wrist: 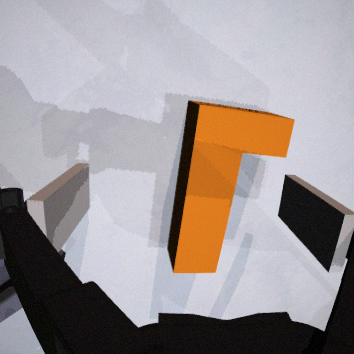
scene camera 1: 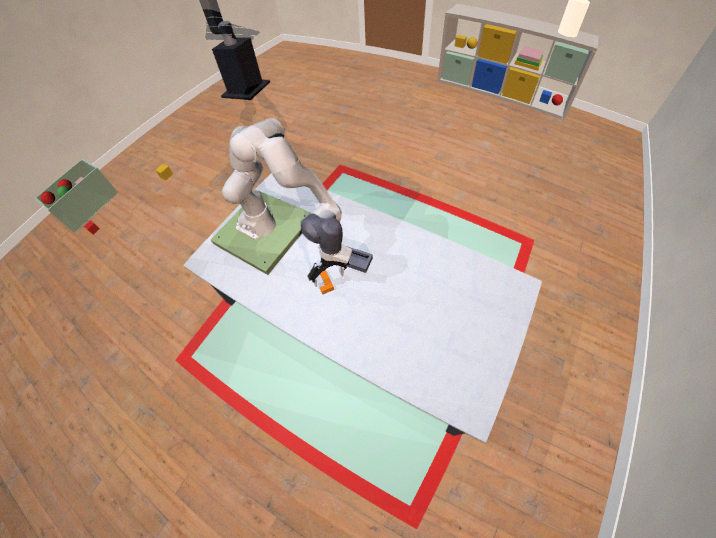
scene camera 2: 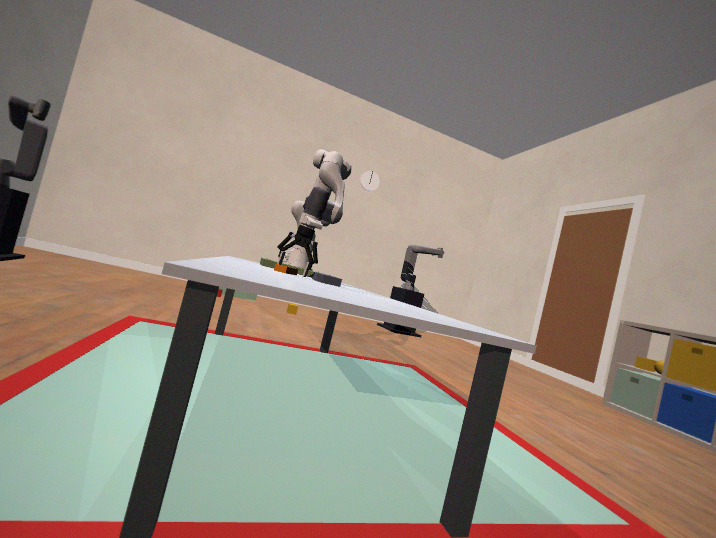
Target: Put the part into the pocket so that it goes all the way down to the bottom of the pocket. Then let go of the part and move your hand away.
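The part is an orange L-shaped block (scene camera 1: 328, 287) (scene camera 2: 281, 268) (wrist: 207, 200). It lies flat on the white table. The pocket is in a dark grey block (scene camera 1: 361, 267) (scene camera 2: 327, 279), which stands on the table close beside the part and the gripper; a small piece of it shows at the lower left edge of the wrist view. My gripper (scene camera 1: 328, 273) (scene camera 2: 295, 269) (wrist: 187, 190) is open, fingers wide apart and low over the table. In the wrist view the orange part lies between the two finger pads, touching neither. The inside of the pocket is partly hidden.
The arm's base stands on a green plate (scene camera 1: 269, 263) at one end of the white table (scene camera 1: 416, 323). The dark pocket block is a near obstacle beside one finger. A shelf unit, a bin and a second robot stand off the table.
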